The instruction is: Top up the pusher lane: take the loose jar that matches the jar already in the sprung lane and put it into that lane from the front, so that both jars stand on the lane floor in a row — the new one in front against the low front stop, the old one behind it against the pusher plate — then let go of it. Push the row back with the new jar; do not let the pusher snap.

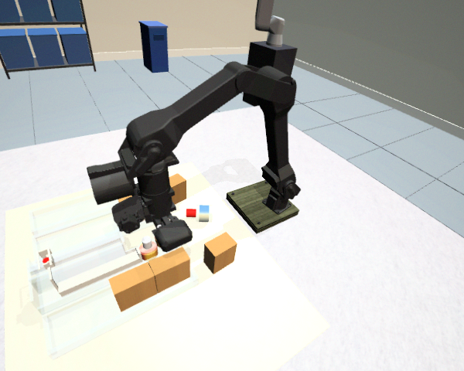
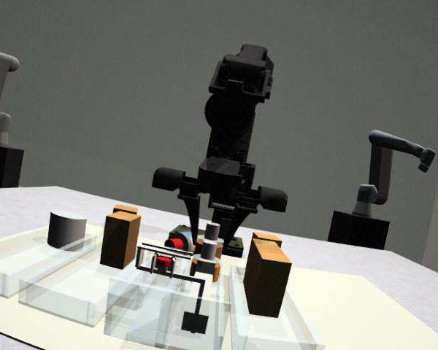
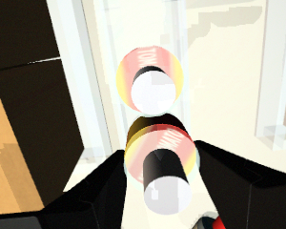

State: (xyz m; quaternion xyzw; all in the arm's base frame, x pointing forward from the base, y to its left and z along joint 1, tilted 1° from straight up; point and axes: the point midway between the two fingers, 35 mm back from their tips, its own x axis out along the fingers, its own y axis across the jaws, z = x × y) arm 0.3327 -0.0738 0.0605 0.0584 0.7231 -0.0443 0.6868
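Now: gripper tip 140 mm short of the clear sprung lane, 50 mm to the left of it and 30 mm above it. The rest, counted from my gripper tip: grey cylinder 20 mm behind, 220 mm to the right, 20 mm below; red mark 220 mm ahead, 70 mm to the right, 20 mm above.
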